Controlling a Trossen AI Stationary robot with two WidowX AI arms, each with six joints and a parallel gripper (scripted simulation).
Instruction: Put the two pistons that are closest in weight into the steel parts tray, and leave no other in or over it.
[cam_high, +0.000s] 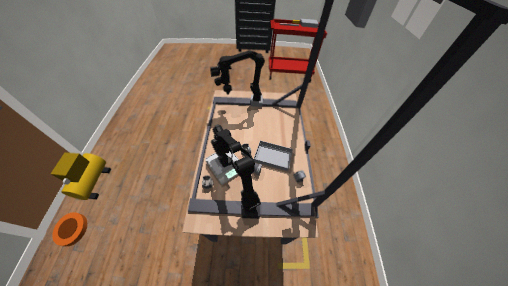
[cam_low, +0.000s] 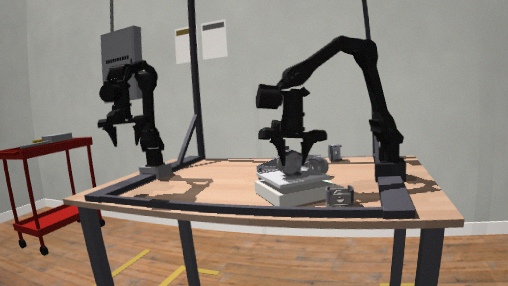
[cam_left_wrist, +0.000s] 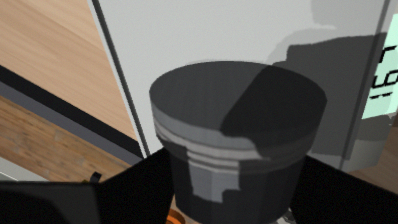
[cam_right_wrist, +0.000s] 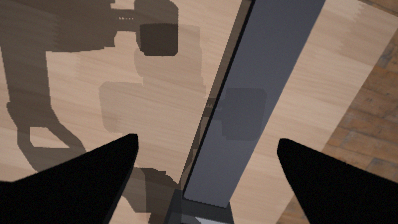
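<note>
Now: left hand 1 cm past the scale plate, 1 cm to the left of it and 7 cm above it. Round my left hand: steel parts tray: 34 cm behind, 9 cm to the right, 11 cm below; white scale: 1 cm behind, 9 cm below.
</note>
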